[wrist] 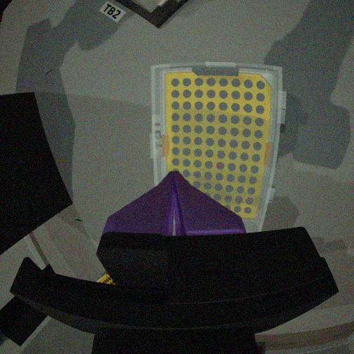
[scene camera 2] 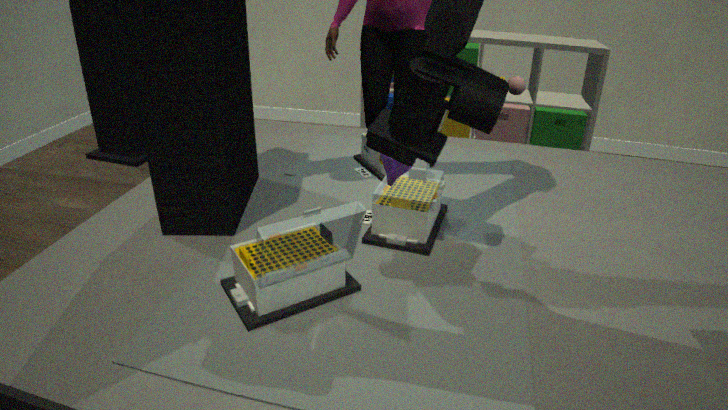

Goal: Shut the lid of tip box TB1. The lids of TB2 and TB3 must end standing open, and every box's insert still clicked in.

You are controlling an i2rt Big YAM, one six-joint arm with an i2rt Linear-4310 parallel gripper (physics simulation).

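Frame: origin at the arm's base, x left, y back, z up, level; metres.
Where they show: gripper, fingertip midpoint: (scene camera 2: pixel 390 183).
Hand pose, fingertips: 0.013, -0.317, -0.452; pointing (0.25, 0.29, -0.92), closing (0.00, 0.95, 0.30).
Things, the pixels of their centre, and the offset from my fingertips, as dx, dy, dz. "spot": a spot on its surface instead.
- TB1 at the middle of its body: (scene camera 2: pixel 401 202) +0.019, -0.014, -0.040
- TB2 at a spot on its surface: (scene camera 2: pixel 364 144) spot: +0.240, +0.123, -0.037
- near-left box at the middle of its body: (scene camera 2: pixel 284 262) -0.189, +0.087, -0.046
TB1 (scene camera 2: pixel 398 224) (wrist: pixel 217 140) stands mid-table. Its clear lid lies low over the yellow insert; whether it is fully seated I cannot tell. My gripper (scene camera 2: pixel 392 182) (wrist: pixel 173 178) is shut, its purple fingertips over the lid's left part; contact is unclear. TB2 (scene camera 2: pixel 364 144) stands behind TB1, mostly hidden by the gripper; its lid and insert do not show. Its dark base (wrist: pixel 159 23) shows at the wrist view's top. The near-left box (scene camera 2: pixel 300 287), whose label does not show, has its clear lid (scene camera 2: pixel 352 229) standing open and its yellow insert (scene camera 2: pixel 285 249) (wrist: pixel 106 280) in the rim.
A tall black column (scene camera 2: pixel 203 117) stands on the left, behind the near-left box. TB2's label (wrist: pixel 112 11) lies beside its base. A shelf unit (scene camera 2: pixel 597 96) with coloured bins and a person (scene camera 2: pixel 394 15) are in the background.
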